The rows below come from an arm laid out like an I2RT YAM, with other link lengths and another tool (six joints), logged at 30 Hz.
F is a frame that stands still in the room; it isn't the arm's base.
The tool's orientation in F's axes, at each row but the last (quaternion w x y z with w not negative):
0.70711 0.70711 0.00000 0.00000
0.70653 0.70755 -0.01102 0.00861
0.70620 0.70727 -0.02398 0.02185
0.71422 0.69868 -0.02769 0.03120
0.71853 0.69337 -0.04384 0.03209
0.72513 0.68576 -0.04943 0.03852
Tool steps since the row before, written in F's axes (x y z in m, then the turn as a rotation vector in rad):
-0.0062 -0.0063 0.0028 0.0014 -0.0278 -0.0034
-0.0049 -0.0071 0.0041 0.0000 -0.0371 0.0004
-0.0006 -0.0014 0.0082 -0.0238 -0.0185 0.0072
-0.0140 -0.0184 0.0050 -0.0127 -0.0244 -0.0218
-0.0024 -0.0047 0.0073 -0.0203 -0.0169 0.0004
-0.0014 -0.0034 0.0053 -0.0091 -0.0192 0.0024
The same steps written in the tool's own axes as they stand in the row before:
-0.0062 0.0028 0.0063 0.0014 -0.0034 0.0278
-0.0048 0.0042 0.0071 0.0001 0.0005 0.0371
-0.0001 0.0082 0.0014 -0.0232 0.0088 0.0186
-0.0136 0.0057 0.0184 -0.0146 -0.0212 0.0239
-0.0015 0.0073 0.0050 -0.0199 0.0020 0.0173
-0.0007 0.0052 0.0037 -0.0085 0.0024 0.0195

